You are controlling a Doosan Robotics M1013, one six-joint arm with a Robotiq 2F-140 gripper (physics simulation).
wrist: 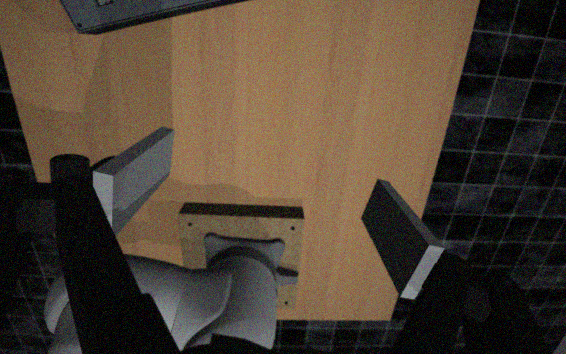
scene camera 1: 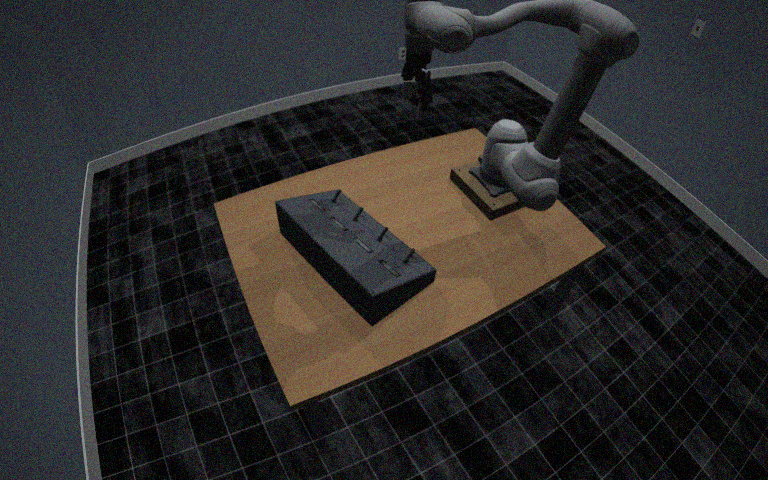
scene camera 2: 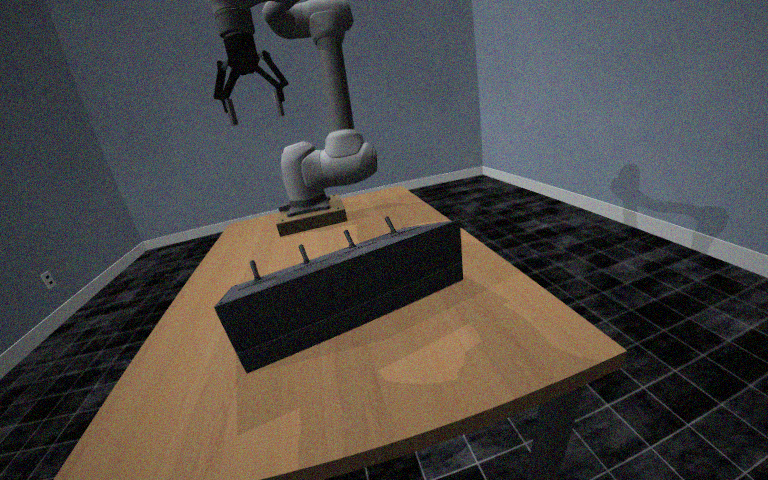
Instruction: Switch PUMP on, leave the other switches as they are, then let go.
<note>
I see my gripper [scene camera 2: 258,120] and a dark switch box [scene camera 2: 269,318].
My gripper shows as well in the wrist view [wrist: 274,176] and in scene camera 1 [scene camera 1: 414,108]. The dark switch box shows as well in scene camera 1 [scene camera 1: 371,274].
</note>
